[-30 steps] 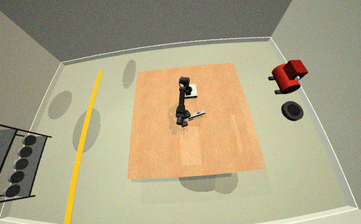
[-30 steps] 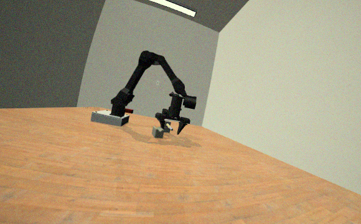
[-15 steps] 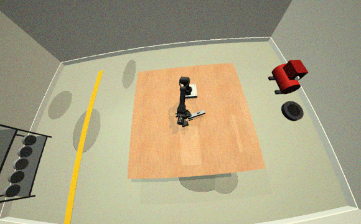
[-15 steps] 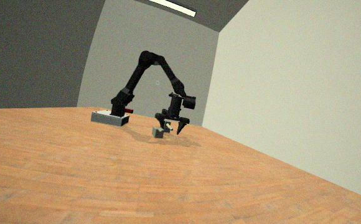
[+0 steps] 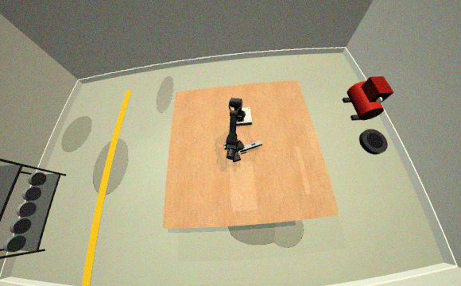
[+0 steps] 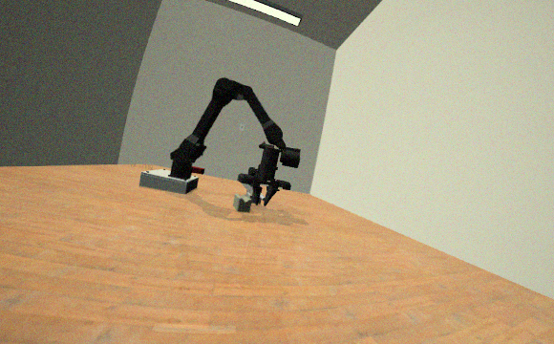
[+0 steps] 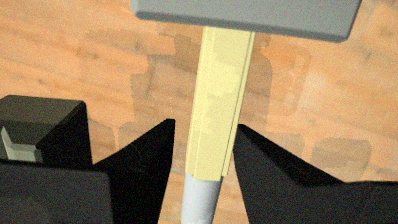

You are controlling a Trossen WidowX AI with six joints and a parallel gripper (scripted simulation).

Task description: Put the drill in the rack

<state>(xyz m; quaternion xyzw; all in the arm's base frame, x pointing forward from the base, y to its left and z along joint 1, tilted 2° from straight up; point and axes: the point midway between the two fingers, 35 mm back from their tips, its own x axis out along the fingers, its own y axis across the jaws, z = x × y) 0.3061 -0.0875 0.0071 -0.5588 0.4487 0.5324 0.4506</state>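
The drill lies 4 cm to the left of my gripper tip, 4 cm above it and 1 cm behind it. Round my gripper tip: rack 7 cm behind, 4 cm to the right, 1 cm above; then grey housing block 13 cm to the left, 4 cm above, 3 cm behind.
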